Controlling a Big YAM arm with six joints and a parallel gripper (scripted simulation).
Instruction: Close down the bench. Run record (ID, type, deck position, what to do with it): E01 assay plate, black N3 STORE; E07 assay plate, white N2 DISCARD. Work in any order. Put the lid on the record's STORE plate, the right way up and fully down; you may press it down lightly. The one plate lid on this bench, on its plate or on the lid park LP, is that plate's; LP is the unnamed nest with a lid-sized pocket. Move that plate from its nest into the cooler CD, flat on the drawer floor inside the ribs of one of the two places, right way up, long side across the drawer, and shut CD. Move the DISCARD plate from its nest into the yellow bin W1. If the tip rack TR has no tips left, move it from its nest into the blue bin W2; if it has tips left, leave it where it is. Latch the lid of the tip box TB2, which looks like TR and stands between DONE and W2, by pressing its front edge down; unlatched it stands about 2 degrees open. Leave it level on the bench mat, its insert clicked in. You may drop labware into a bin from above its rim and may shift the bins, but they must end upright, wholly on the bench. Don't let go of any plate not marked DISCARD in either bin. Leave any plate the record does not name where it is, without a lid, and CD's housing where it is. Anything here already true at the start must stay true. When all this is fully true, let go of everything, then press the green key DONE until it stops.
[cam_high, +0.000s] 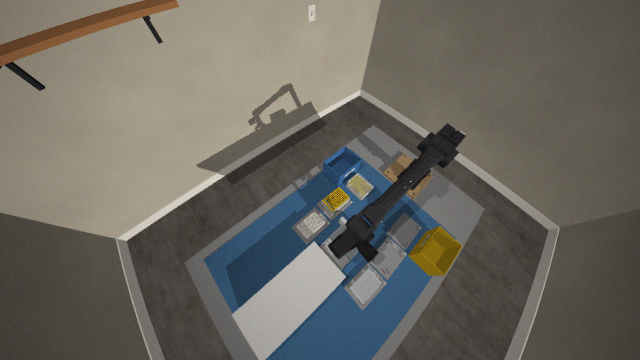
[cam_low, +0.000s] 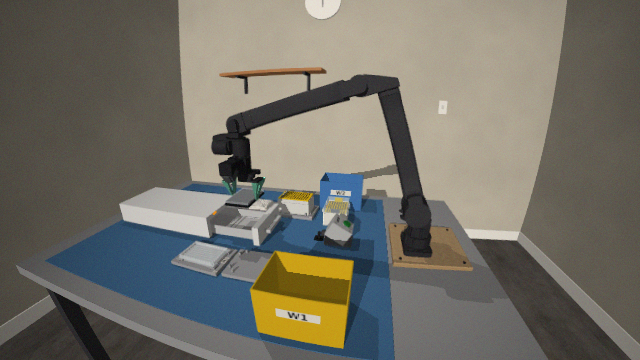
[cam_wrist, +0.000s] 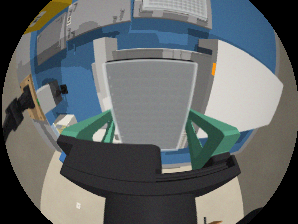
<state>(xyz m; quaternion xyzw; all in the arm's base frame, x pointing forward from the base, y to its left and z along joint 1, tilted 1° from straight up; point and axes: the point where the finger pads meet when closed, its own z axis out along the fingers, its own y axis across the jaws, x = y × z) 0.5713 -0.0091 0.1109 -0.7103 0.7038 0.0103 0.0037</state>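
Right now the cooler drawer is 4 cm ahead of my hand and 10 cm below it. From my hand the other things lie so: grey plate lid (right at my hand); black plate (right at my hand); white plate (5 cm ahead, 18 cm to the right, 11 cm below).
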